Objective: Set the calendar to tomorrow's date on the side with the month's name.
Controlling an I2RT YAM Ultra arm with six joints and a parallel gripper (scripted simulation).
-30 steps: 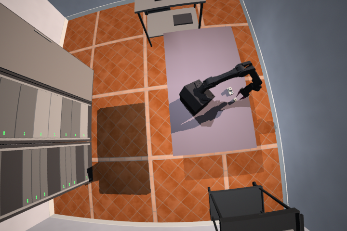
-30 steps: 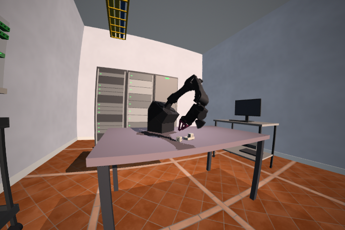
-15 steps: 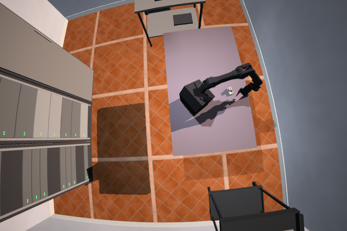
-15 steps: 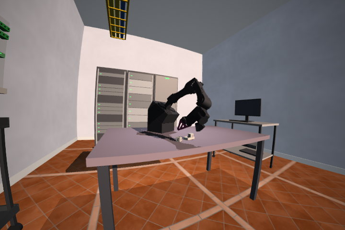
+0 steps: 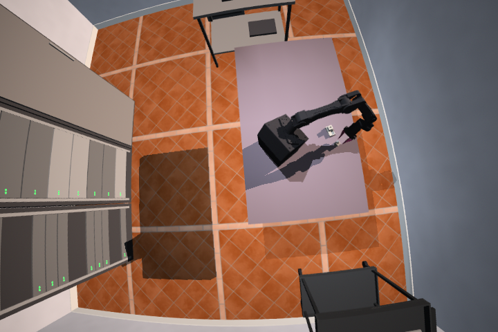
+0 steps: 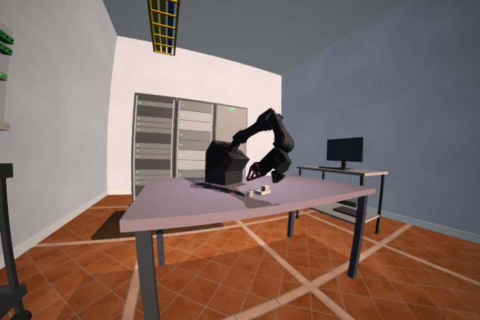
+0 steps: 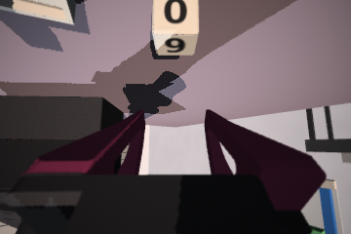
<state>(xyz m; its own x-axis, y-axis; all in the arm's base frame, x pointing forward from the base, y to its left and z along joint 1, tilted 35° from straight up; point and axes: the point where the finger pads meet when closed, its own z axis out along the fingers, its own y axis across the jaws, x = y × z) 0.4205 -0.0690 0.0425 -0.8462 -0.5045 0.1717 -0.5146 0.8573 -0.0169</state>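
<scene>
My hand is 80 mm above the cream digit cube. Also, from my hand: cream tray (40 mm behind, 100 mm to the left, 80 mm below).
</scene>
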